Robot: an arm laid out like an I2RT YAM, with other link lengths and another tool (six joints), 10 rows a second.
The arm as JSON. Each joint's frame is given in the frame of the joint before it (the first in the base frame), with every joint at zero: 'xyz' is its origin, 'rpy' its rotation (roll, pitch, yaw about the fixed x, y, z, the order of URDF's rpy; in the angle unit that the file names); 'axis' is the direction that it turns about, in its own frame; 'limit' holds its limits. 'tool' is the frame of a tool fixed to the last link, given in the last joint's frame.
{
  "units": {
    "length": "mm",
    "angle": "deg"
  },
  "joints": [
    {
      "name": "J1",
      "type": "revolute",
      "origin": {
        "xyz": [
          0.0,
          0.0,
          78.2
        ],
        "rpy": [
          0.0,
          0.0,
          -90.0
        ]
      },
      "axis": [
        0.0,
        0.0,
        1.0
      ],
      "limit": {
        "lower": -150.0,
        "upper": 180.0
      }
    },
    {
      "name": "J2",
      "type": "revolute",
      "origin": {
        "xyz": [
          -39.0,
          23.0,
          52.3
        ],
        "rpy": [
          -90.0,
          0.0,
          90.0
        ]
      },
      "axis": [
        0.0,
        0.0,
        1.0
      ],
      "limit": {
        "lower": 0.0,
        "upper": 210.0
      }
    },
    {
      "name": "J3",
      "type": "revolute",
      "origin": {
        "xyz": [
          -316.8,
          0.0,
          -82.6
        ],
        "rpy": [
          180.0,
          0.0,
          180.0
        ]
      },
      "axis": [
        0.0,
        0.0,
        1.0
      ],
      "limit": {
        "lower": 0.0,
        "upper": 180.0
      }
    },
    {
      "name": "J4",
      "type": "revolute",
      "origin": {
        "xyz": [
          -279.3,
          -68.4,
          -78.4
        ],
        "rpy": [
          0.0,
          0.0,
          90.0
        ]
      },
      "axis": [
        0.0,
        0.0,
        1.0
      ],
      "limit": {
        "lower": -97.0,
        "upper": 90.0
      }
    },
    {
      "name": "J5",
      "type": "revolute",
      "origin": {
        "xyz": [
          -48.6,
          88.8,
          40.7
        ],
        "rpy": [
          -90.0,
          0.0,
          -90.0
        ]
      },
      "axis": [
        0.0,
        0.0,
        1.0
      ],
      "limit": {
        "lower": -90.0,
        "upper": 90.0
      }
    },
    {
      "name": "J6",
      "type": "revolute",
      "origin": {
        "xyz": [
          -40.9,
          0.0,
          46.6
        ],
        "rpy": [
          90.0,
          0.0,
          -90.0
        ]
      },
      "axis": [
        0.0,
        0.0,
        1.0
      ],
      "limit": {
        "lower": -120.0,
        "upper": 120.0
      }
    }
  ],
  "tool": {
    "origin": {
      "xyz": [
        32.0,
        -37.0,
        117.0
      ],
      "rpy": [
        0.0,
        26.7,
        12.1
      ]
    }
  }
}
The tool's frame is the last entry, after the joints.
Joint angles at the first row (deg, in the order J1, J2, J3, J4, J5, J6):
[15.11, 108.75, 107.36, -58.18, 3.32, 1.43]
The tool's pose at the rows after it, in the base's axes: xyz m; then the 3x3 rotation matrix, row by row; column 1 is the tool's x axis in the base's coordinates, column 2 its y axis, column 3 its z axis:
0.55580 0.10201 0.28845; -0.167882 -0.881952 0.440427; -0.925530 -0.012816 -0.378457; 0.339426 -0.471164 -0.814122
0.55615 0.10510 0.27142; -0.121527 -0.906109 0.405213; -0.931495 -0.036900 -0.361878; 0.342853 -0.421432 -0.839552
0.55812 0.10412 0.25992; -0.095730 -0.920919 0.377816; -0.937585 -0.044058 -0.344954; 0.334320 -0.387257 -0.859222
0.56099 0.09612 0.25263; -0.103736 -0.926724 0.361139; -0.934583 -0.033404 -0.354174; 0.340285 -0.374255 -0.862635
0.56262 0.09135 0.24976; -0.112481 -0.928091 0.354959; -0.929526 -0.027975 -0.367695; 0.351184 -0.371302 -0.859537
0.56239 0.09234 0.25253; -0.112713 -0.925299 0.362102; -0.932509 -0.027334 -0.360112; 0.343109 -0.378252 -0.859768
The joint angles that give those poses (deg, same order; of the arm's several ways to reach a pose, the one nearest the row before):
[15.01, 110.00, 107.82, -59.55, 2.66, 0.39]
[14.70, 111.87, 108.68, -61.51, 0.78, -0.90]
[14.00, 113.39, 109.60, -62.83, -1.01, -1.73]
[13.15, 114.16, 109.62, -62.93, -0.96, -1.83]
[12.83, 114.50, 109.61, -62.89, -0.30, -1.80]
[12.83, 114.14, 109.45, -62.58, -0.67, -1.80]

